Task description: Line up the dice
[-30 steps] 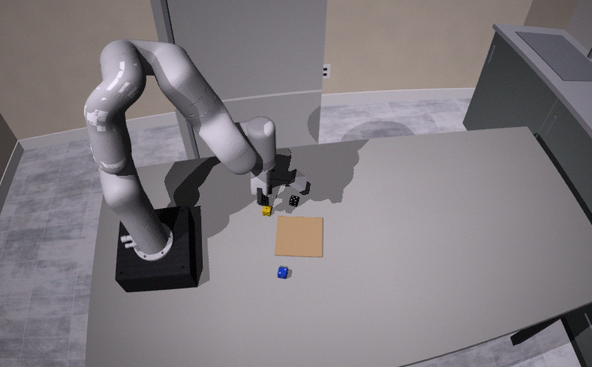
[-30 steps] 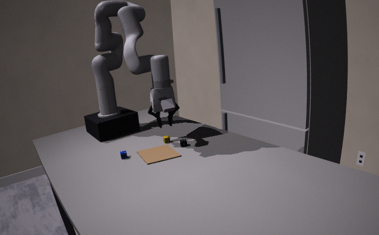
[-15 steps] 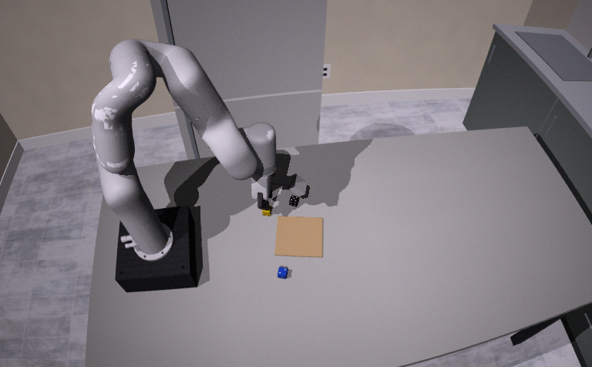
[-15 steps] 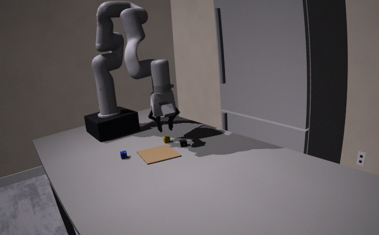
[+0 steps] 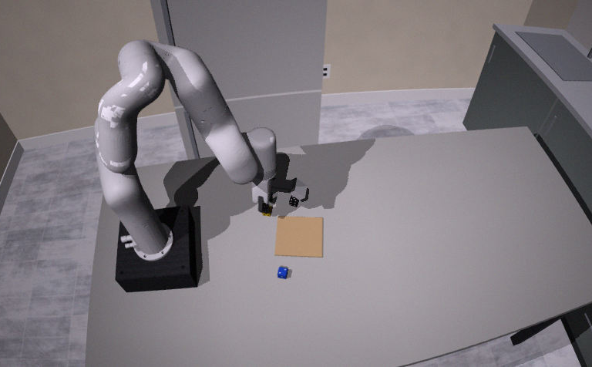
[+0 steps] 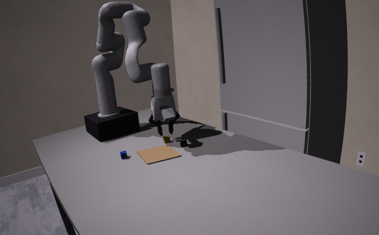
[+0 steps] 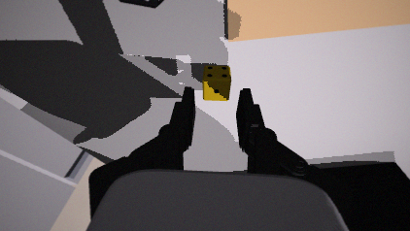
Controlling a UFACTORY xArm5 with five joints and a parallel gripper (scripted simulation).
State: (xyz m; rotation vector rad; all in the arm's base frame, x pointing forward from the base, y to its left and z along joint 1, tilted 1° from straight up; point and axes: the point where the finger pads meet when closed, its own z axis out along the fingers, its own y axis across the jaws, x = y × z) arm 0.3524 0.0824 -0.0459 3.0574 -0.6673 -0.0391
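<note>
The yellow die lies 40 mm below my hand. Round my hand: black die (90 mm ahead, 10 mm to the left, 40 mm below); blue die (10 mm behind, 220 mm to the right, 40 mm below); mat (80 mm ahead, 110 mm to the right, 50 mm below).
</note>
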